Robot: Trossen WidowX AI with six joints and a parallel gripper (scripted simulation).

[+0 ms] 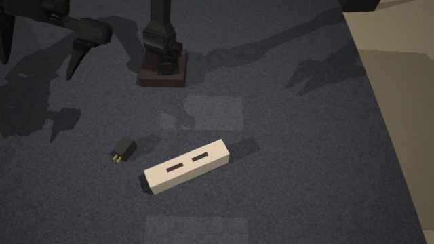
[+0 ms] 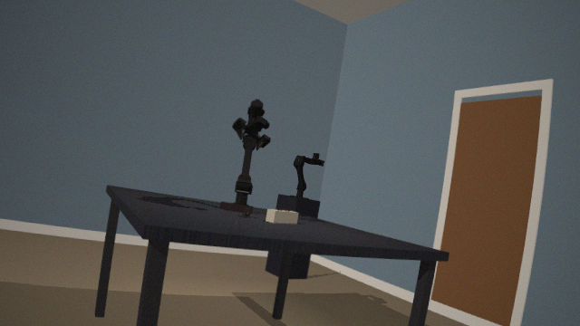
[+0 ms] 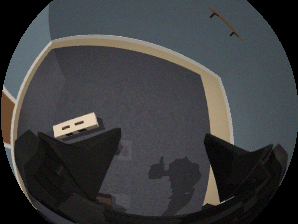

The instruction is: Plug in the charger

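Right now the two-prong charger is 31 cm below my gripper tip and 5 cm to the left of it.
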